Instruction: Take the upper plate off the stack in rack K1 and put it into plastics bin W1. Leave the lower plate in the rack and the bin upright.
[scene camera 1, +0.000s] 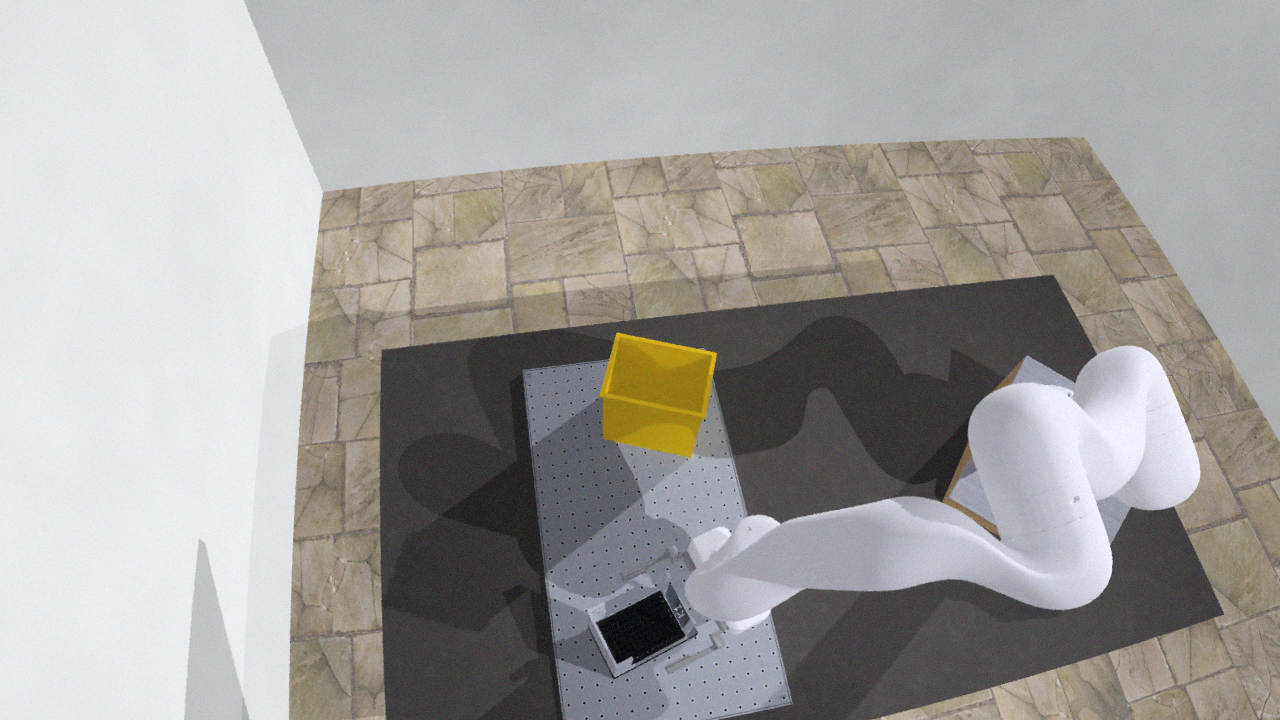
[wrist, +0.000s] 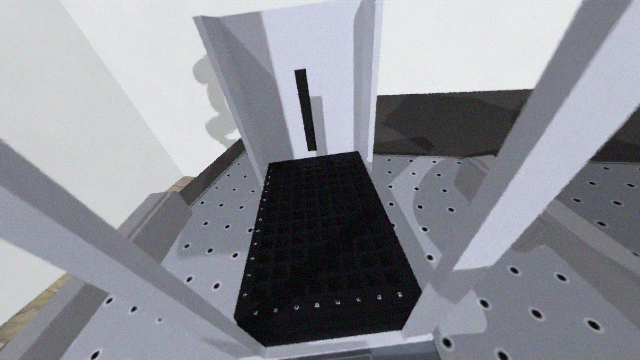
A yellow plastics bin W1 shows in scene camera 1 (655, 394); in the wrist view it is out of frame. A black plate shows in scene camera 1 and in the wrist view. One and the same spot on the black plate: (scene camera 1: 639, 630) is (wrist: 315, 207).
